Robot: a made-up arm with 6 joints.
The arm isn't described. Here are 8 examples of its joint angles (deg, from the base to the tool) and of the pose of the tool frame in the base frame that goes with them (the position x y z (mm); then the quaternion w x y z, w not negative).
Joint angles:
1: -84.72 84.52 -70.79 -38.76 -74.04 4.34
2: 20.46 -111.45 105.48 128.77 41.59 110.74
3: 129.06 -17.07 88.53 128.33 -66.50 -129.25
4: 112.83 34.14 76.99 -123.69 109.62 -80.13
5: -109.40 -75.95 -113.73 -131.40 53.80 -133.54
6: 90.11 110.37 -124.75 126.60 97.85 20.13
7: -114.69 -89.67 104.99 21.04 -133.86 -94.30
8: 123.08 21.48 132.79 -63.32 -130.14 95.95
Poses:
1: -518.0 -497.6 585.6 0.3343 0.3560 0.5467 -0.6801
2: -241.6 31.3 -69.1 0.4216 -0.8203 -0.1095 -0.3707
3: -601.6 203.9 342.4 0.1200 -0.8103 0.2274 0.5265
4: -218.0 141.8 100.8 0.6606 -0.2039 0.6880 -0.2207
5: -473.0 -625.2 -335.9 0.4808 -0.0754 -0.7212 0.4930
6: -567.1 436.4 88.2 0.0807 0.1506 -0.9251 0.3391
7: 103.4 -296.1 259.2 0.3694 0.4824 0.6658 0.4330
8: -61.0 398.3 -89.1 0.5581 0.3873 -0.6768 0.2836
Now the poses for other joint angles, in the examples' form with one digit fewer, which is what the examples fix.
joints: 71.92 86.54 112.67 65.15 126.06 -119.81
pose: -750 109 119 0.158 0.354 -0.899 0.202
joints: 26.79 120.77 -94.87 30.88 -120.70 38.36
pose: -564 698 340 0.498 -0.493 -0.107 -0.706
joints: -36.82 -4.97 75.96 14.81 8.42 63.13
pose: -270 -159 -265 0.789 -0.258 -0.318 -0.458
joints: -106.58 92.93 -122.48 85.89 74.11 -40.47
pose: -604 -375 -247 0.056 -0.152 -0.649 -0.743
